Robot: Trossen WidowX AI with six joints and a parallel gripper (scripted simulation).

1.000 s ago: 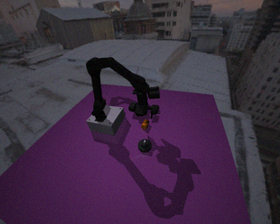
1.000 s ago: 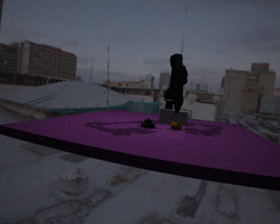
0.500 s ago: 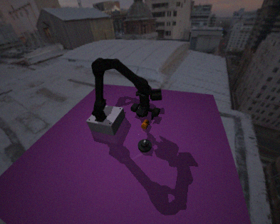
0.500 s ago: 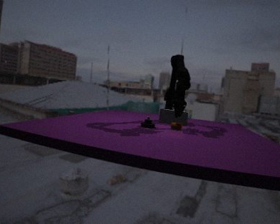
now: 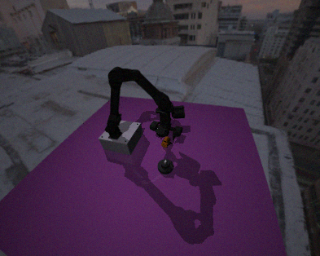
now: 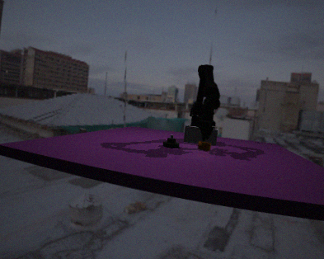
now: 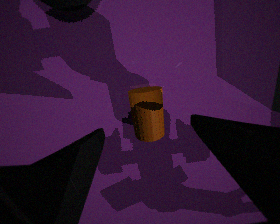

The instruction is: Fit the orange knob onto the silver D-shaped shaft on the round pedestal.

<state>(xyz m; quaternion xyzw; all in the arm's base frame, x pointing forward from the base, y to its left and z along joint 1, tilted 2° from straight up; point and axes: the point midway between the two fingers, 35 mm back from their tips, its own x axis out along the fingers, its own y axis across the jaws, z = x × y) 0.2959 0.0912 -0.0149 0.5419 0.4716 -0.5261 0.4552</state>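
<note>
Now: the orange knob 3 cm below my gripper tip, 1 cm to the right of it and 1 cm behind it. Also, from my gripper tip: round dark pedestal (17 cm to the right, 4 cm ahead, 2 cm below).
</note>
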